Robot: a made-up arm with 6 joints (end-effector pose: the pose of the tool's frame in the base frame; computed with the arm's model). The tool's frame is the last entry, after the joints. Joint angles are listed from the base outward.
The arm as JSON. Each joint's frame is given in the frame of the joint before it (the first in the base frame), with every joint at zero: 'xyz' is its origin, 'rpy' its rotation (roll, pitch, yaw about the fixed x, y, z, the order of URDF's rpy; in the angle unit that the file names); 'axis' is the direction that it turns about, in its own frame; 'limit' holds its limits. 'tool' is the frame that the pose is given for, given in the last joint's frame.
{
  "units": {
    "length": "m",
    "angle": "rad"
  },
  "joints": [
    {
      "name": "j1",
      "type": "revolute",
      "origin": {
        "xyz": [
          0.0,
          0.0,
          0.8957
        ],
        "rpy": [
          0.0,
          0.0,
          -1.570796
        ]
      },
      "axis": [
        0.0,
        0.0,
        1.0
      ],
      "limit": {
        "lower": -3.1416,
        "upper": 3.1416
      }
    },
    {
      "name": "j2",
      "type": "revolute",
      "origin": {
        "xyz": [
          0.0,
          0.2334,
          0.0
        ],
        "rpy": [
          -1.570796,
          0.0,
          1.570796
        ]
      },
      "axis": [
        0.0,
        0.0,
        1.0
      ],
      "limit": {
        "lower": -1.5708,
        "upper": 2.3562
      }
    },
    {
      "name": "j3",
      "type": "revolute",
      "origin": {
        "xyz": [
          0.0,
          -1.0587,
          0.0
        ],
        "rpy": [
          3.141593,
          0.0,
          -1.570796
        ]
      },
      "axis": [
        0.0,
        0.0,
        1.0
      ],
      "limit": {
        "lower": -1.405,
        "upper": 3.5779
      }
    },
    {
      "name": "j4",
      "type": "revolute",
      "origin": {
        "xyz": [
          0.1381,
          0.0,
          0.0
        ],
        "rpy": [
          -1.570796,
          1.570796,
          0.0
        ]
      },
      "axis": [
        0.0,
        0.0,
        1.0
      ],
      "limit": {
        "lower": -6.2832,
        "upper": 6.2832
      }
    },
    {
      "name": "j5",
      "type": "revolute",
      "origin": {
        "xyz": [
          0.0,
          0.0,
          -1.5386
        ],
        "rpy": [
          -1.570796,
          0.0,
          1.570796
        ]
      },
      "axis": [
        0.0,
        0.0,
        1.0
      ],
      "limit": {
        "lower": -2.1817,
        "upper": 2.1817
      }
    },
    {
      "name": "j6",
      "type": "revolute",
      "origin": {
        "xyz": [
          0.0,
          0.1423,
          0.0
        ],
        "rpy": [
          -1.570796,
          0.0,
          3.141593
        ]
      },
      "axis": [
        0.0,
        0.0,
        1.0
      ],
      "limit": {
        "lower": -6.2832,
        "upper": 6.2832
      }
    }
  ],
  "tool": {
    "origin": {
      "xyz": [
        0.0,
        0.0,
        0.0
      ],
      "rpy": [
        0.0,
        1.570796,
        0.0
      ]
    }
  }
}
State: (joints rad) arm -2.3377 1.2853 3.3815 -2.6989 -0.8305 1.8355
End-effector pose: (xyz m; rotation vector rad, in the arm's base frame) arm -0.1257 -0.1953 2.4911 -1.9444 -0.6261 0.0353
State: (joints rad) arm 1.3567 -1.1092 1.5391 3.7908 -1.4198 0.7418
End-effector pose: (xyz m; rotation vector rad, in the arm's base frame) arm -0.5520 -2.1385 1.8856 0.2052 1.7319 -1.5786
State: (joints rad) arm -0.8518 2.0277 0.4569 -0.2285 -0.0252 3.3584
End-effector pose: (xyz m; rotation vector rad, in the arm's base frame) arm 0.8688 -0.9913 -1.2522 -1.6847 0.7706 1.7224
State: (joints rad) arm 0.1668 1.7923 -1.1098 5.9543 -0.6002 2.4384
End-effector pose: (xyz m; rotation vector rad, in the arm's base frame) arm -0.3276 -0.0288 0.2100 -0.4481 -1.4705 -2.5781
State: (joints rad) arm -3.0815 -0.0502 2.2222 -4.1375 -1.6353 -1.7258
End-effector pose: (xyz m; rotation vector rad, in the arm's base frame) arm 0.9624 0.1773 2.9823 1.7570 1.4558 0.1456
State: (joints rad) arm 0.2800 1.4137 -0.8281 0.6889 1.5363 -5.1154
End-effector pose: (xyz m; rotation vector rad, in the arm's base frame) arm 0.4685 0.2288 -0.3017 -0.9003 0.0837 1.2210
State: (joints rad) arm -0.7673 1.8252 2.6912 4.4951 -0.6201 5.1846
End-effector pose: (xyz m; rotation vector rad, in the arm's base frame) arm 1.6476 -1.4768 1.9905 2.1115 -0.2790 0.9325
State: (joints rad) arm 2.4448 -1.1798 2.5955 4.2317 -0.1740 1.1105
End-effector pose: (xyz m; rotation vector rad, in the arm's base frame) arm 1.5272 -1.3065 0.1847 -1.7540 1.2185 0.3025
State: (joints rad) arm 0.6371 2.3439 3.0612 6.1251 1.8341 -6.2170
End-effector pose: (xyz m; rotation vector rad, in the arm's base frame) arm 1.5745 1.1383 1.3497 0.9358 -2.3516 0.0578
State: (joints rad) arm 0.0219 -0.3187 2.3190 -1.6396 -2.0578 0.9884
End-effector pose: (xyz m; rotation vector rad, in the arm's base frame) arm -1.4606 0.0935 2.4833 -1.9806 -1.1184 0.9683
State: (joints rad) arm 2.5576 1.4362 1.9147 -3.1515 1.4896 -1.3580
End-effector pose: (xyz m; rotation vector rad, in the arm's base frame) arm -2.2202 1.4656 1.7482 1.3487 1.5720 -1.7775
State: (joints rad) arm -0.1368 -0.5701 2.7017 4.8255 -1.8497 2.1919
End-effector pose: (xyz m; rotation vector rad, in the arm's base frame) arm -1.7734 0.3813 1.4707 2.1539 1.3435 0.6766
